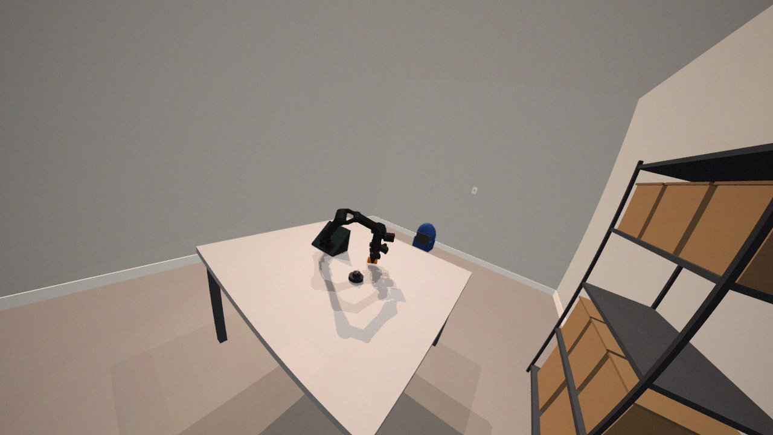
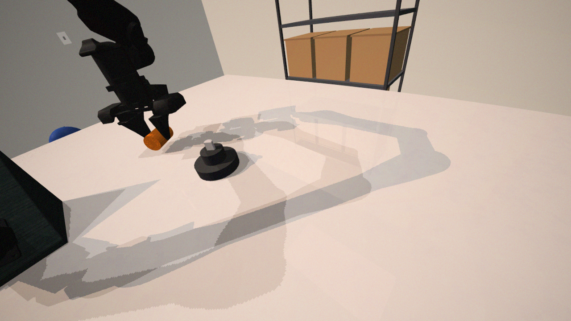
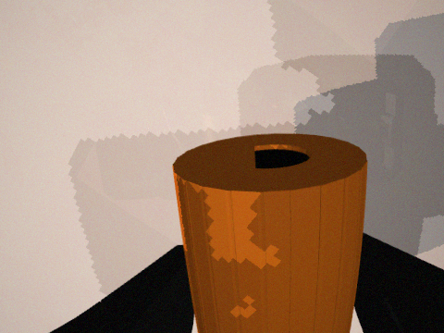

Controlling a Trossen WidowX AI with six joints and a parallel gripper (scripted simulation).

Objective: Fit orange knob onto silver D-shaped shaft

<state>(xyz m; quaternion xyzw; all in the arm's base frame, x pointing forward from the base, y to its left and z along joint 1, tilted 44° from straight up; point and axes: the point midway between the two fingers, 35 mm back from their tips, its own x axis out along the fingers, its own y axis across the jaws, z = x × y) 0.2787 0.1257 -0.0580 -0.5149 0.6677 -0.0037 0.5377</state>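
The orange knob lies 1 cm to the right of my gripper tip, 1 cm behind it and 1 cm above it. Also, from my gripper tip: round black pedestal: 20 cm to the right, 5 cm ahead, 1 cm above.
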